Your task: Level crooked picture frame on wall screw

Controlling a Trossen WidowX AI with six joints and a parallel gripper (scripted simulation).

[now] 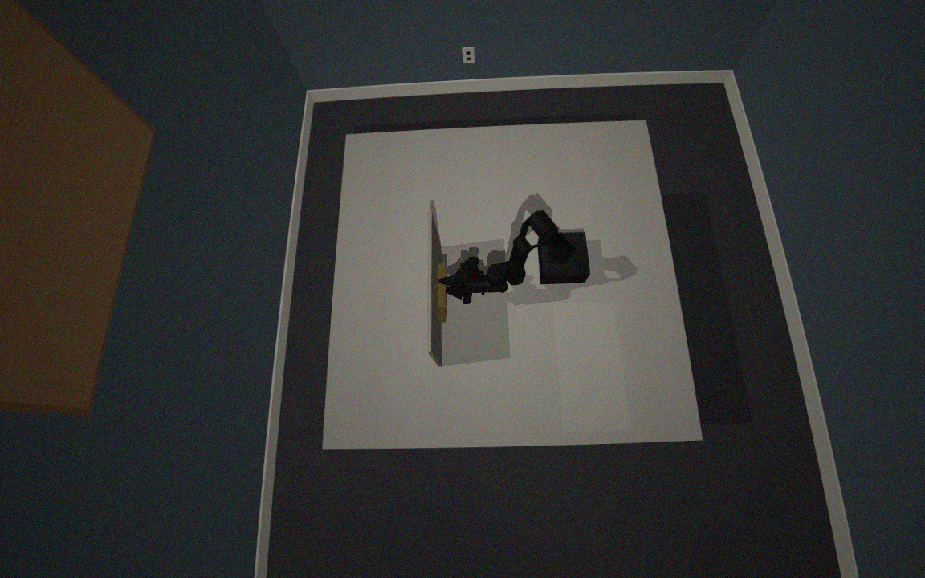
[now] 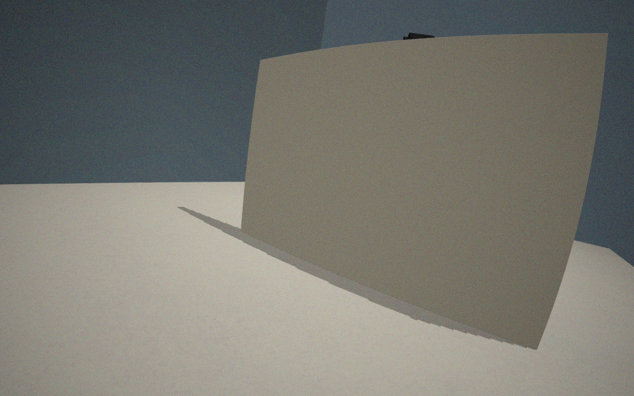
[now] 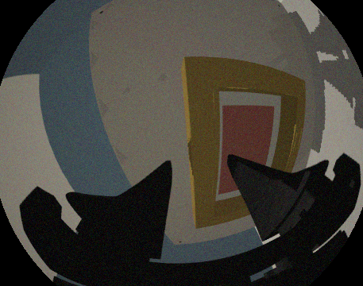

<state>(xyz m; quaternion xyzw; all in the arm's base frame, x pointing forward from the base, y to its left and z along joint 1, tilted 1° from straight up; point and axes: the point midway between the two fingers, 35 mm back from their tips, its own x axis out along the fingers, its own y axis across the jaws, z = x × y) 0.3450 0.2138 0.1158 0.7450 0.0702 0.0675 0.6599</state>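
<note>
Right now the picture frame is 1 cm to the left of my gripper tip and 5 cm below it. Also, from my gripper tip: grey wall panel 1 cm ahead, 6 cm below.
</note>
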